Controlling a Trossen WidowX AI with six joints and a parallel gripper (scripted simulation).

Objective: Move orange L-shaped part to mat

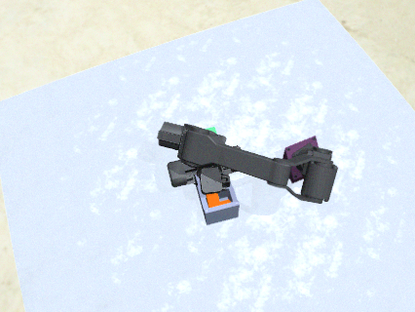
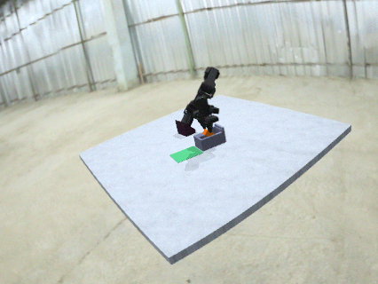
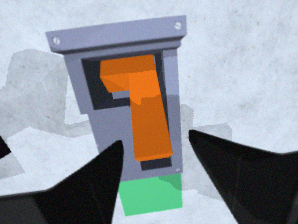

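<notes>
Right now the orange L-shaped part is 1 cm behind my gripper tip, 4 cm to the left of it and 5 cm below it. Round my gripper tip: green mat 6 cm behind, 13 cm to the right, 10 cm below.
</notes>
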